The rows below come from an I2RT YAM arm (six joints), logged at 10 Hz.
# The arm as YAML. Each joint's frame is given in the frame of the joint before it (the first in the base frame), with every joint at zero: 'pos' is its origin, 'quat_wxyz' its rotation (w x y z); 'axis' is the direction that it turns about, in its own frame. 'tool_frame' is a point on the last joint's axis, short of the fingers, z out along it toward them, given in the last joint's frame.
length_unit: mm
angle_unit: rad
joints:
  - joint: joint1
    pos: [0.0, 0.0, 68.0]
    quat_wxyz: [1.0, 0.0, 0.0, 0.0]
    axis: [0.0, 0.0, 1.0]
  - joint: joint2
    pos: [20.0, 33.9, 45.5]
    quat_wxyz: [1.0, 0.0, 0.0, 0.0]
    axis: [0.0, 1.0, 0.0]
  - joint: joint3
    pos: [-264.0, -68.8, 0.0]
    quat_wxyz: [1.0, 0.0, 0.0, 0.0]
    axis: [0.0, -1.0, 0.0]
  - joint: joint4
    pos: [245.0, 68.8, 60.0]
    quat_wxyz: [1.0, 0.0, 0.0, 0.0]
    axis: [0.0, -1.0, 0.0]
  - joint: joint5
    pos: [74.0, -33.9, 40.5]
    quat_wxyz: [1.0, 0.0, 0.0, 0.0]
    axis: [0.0, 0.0, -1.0]
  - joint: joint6
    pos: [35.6, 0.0, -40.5]
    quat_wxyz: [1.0, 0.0, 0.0, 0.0]
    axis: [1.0, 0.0, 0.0]
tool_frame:
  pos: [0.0, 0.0, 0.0]
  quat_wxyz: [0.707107, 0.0, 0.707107, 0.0]
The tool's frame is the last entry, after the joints.
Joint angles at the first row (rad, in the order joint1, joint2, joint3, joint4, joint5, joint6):
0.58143, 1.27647, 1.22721, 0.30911, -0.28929, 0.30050
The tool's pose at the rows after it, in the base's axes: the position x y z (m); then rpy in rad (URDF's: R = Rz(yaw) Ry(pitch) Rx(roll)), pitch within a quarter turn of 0, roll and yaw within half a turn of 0:
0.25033 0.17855 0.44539 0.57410 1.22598 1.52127
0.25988 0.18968 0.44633 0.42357 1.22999 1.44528
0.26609 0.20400 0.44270 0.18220 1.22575 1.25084
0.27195 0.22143 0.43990 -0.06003 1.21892 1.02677
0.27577 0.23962 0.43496 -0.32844 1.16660 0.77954
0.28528 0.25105 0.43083 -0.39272 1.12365 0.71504
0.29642 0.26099 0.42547 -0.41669 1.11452 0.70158
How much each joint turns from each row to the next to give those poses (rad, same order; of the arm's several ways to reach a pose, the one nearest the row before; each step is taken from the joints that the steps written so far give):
0.00150, 0.04940, 0.03191, 0.06150, -0.03261, -0.00898
0.00548, 0.05886, 0.03730, 0.05342, -0.06816, -0.01487
0.02240, 0.05379, 0.01600, 0.07488, -0.02953, -0.05361
0.03119, 0.05850, 0.03571, 0.03621, 0.00007, -0.08091
0.03327, 0.05871, 0.02302, 0.07018, -0.00446, -0.09721
0.00808, 0.05996, 0.03205, 0.06028, 0.00272, -0.02990
0.00080, 0.05812, 0.03912, 0.02567, -0.01107, -0.00656

